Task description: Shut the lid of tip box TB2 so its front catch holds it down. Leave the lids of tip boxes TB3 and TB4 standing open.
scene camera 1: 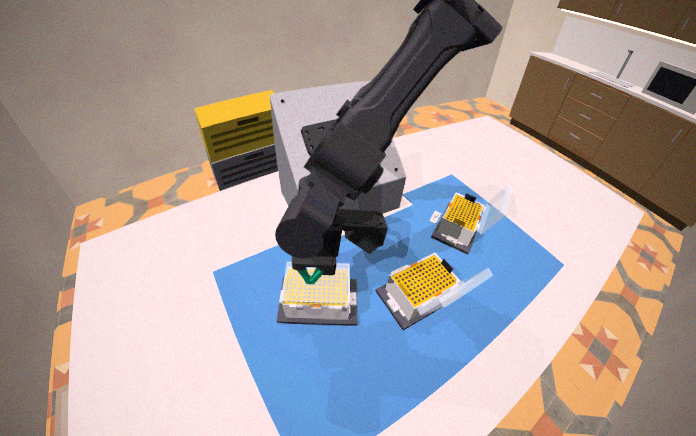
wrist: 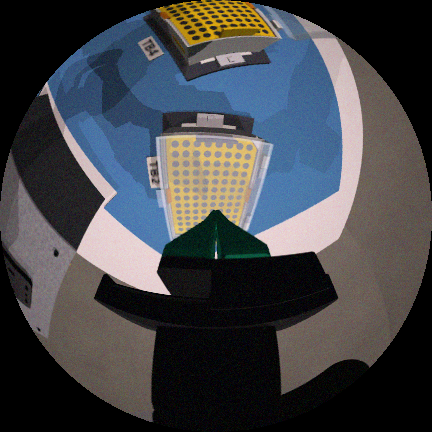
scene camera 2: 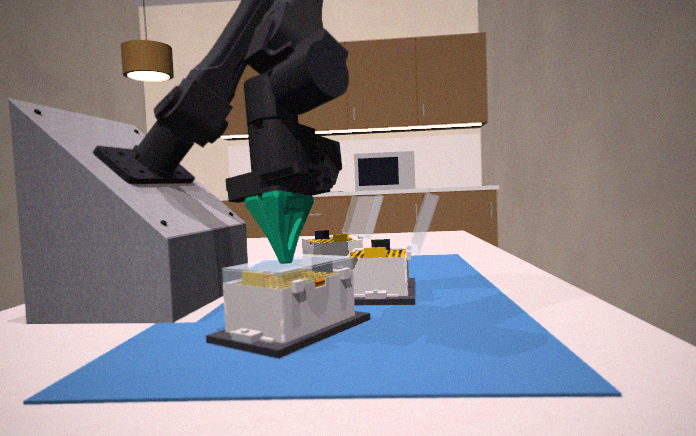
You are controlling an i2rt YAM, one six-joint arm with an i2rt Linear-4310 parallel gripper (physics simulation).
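Places are measured from the arm's base along level axes (x ahead, y left, z up), in millimetres.
Pixels of known places: gripper, fingertip midpoint: (scene camera 1: 310,283) (wrist: 215,215) (scene camera 2: 286,263); arm's base, link origin: (scene camera 2: 148,169).
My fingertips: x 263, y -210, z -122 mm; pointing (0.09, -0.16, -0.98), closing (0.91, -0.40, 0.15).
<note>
Ahead of a thing's pixels: the offset from my fingertips to its top centre. "spot": to the spot under its first point. Level surfaces: height alone.
Tip box TB2 @(dx -9, dy +18, dz +0 mm) (scene camera 1: 318,312) (scene camera 2: 256,310) is white with a yellow rack; its label @(spot: dx -58, dy +45, dz -75 mm) (wrist: 153,172) reads in the wrist view. Its clear lid @(spot: dx +27, dy +33, dz +0 mm) (scene camera 1: 333,287) (scene camera 2: 256,266) (wrist: 210,170) lies nearly flat over the rack. I cannot tell whether the front catch holds it. My green gripper (scene camera 1: 310,281) (scene camera 2: 285,261) (wrist: 215,215) is shut and empty, its tips at the lid's top, seemingly touching it. TB4 @(dx +76, dy +206, dz -11 mm) (scene camera 1: 408,302) (scene camera 2: 381,274) (wrist: 225,46) stands beside it, its clear lid @(dx +155, dy +204, dz +76 mm) (scene camera 1: 462,291) (scene camera 2: 424,221) open. The farthest box, TB3 @(dx -27, dy +425, dz -11 mm) (scene camera 1: 463,211) (scene camera 2: 328,248), also has its lid @(spot: dx +42, dy +473, dz +21 mm) (scene camera 1: 496,209) (scene camera 2: 365,213) open.
The boxes stand on dark bases on a blue mat @(dz -77 mm) (scene camera 1: 359,369) (scene camera 2: 452,333) (wrist: 300,125) on the pale table @(dz -80 mm) (scene camera 1: 143,308) (scene camera 2: 575,292). The grey arm pedestal (scene camera 1: 292,148) (scene camera 2: 92,246) (wrist: 30,225) stands close behind TB2. TB4's raised lid leans outward, away from TB2.
</note>
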